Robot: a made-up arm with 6 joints.
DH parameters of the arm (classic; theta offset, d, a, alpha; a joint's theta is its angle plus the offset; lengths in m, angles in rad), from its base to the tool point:
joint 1: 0 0.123 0 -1.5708
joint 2: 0.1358 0 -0.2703 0
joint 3: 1.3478 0 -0.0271 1.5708
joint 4: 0 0.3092 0 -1.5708
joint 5: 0 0 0 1.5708
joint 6: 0 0.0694 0 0
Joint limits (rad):
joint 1: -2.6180..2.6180
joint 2: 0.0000..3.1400
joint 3: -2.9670..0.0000
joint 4: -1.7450..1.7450
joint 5: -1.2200..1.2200
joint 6: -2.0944..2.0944
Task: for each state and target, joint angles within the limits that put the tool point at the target. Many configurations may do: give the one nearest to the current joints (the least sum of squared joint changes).
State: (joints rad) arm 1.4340 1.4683 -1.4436 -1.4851 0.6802 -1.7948
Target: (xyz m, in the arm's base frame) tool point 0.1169 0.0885 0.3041
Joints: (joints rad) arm 1.0732 0.5743 -0.4730 -1.2902 1.1362 -1.7948
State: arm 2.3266 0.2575 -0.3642 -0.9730 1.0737 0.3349
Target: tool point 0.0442 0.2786 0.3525
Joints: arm 1.5893 1.1597 -0.9725 -1.1431 0.8969 0.3349
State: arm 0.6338 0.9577 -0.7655 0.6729 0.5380 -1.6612
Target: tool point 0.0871 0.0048 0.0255
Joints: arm -0.0634 1.4772 0.0000 0.4927 0.3193 -1.6612
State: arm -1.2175 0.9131 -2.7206 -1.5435 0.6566 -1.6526
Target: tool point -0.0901 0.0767 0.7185
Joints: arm -1.1740 0.9732 -2.3528 -1.4739 0.8851 -1.6526
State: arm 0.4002 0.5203 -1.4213 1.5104 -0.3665 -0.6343
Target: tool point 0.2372 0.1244 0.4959
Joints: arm 0.5601 1.0938 -1.2509 1.5169 -0.3021 -0.6343
